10 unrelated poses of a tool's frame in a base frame.
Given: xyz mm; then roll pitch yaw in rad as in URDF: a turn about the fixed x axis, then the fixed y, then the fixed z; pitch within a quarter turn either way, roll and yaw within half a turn.
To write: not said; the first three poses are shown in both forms.
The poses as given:
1: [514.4, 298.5, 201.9, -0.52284, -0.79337, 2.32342]
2: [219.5, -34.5, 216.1, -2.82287, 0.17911, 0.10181]
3: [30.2, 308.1, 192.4, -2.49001, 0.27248, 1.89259]
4: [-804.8, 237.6, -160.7, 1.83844, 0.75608, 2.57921]
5: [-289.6, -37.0, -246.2, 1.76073, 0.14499, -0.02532]
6: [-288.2, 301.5, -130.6, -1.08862, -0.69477, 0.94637]
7: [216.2, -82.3, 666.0, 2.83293, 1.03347, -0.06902]
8: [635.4, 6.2, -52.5, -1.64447, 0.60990, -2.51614]
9: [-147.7, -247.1, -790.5, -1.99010, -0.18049, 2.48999]
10: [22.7, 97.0, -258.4, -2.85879, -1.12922, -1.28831]
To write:
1: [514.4, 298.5, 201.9, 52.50, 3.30, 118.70]
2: [219.5, -34.5, 216.1, -162.51, -11.55, -2.40]
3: [30.2, 308.1, 192.4, 152.73, -30.51, -110.70]
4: [-804.8, 237.6, -160.7, -104.98, 41.89, 145.77]
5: [-289.6, -37.0, -246.2, 100.78, -2.99, -7.89]
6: [-288.2, 301.5, -130.6, -37.88, -63.17, 5.67]
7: [216.2, -82.3, 666.0, 153.17, -56.88, -20.87]
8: [635.4, 6.2, -52.5, 94.40, 38.17, -147.71]
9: [-147.7, -247.1, -790.5, 120.43, -37.74, -171.53]
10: [22.7, 97.0, -258.4, 118.50, 30.66, 82.04]
